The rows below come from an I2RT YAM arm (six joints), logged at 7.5 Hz.
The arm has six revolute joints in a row. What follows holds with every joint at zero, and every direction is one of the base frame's.
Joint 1 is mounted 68.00 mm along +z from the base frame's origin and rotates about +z.
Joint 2 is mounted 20.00 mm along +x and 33.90 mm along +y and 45.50 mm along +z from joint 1 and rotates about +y.
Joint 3 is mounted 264.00 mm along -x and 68.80 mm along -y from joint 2 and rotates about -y.
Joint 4 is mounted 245.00 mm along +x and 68.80 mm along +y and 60.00 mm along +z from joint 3 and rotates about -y.
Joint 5 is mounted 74.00 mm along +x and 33.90 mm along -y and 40.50 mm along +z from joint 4 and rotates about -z.
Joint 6 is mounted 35.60 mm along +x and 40.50 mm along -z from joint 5 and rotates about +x.
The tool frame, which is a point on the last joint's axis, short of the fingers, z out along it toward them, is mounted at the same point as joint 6; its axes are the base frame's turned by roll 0.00, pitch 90.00 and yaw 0.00 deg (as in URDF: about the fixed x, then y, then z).
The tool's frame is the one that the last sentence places.
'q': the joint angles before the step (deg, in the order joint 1, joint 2, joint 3, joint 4, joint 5, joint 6). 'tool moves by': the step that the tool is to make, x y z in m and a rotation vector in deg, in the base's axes. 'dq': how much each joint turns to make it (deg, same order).
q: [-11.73, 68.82, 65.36, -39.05, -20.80, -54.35]
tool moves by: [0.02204, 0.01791, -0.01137, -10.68, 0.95, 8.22]
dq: [5.31, 4.65, 1.38, 0.82, 5.29, -10.25]
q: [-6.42, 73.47, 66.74, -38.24, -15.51, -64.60]
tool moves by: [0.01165, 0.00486, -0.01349, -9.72, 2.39, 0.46]
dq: [2.28, 2.93, 0.00, 0.33, 8.41, -5.64]
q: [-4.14, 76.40, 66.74, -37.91, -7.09, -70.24]
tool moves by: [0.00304, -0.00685, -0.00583, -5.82, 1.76, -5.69]
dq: [-0.33, 1.10, -0.06, -0.16, 8.00, 0.04]
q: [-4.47, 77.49, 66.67, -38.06, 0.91, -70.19]
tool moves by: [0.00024, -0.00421, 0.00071, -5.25, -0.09, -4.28]
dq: [0.00, 0.01, -0.04, 0.56, 6.75, -0.24]
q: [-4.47, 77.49, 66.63, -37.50, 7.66, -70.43]
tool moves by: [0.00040, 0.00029, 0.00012, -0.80, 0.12, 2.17]
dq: [-0.04, 0.00, -0.02, 0.25, -0.87, -2.21]
